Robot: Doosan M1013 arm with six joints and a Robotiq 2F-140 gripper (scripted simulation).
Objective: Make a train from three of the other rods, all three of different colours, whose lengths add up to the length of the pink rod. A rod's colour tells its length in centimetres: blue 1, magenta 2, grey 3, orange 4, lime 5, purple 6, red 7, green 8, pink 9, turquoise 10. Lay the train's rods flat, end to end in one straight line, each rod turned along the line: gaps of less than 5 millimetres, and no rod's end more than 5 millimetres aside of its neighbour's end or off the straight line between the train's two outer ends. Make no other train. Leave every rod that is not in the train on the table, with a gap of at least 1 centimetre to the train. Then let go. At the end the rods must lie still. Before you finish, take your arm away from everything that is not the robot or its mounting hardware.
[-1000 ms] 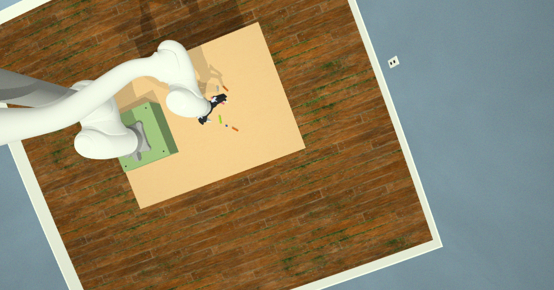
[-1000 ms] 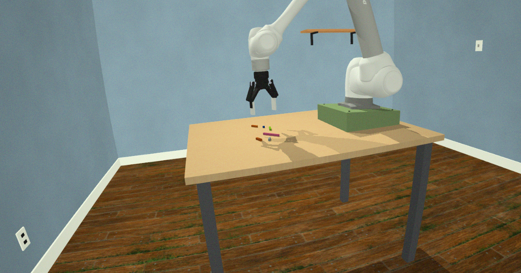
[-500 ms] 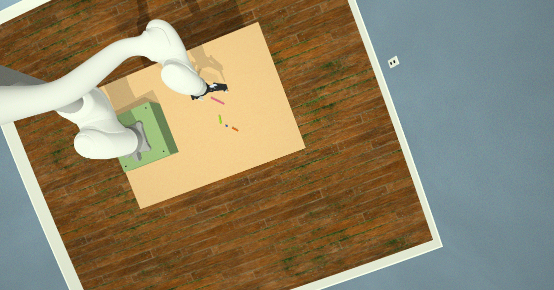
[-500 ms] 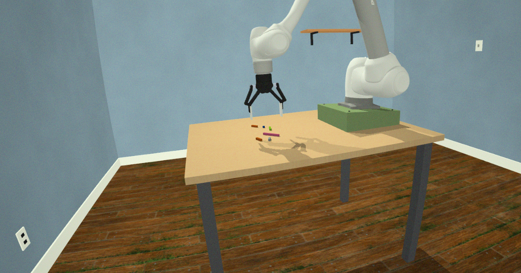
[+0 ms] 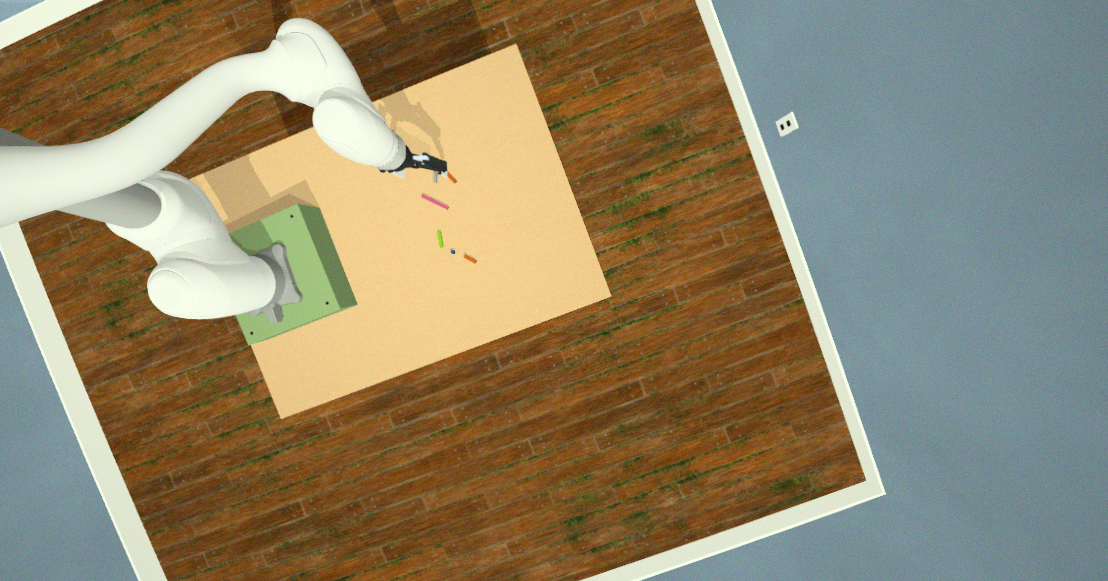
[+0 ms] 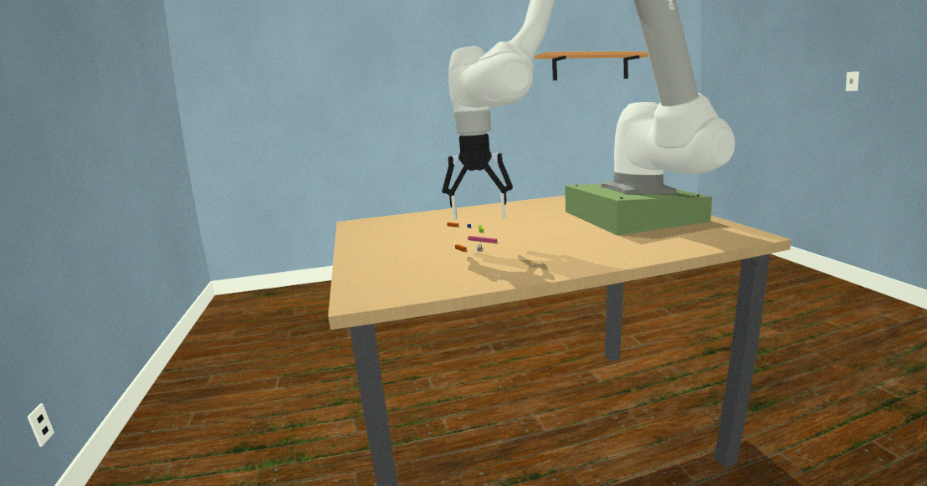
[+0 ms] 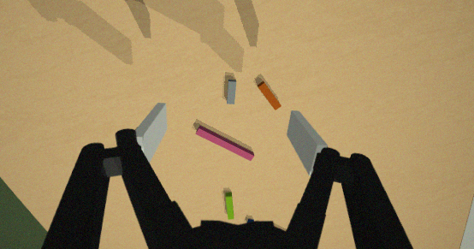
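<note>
The grey rod is 100 mm below my hand. Round my hand: blue rod 10 mm behind, 240 mm to the right, 100 mm below; lime rod 40 mm behind, 190 mm to the right, 100 mm below; pink rod 20 mm behind, 70 mm to the right, 100 mm below.
</note>
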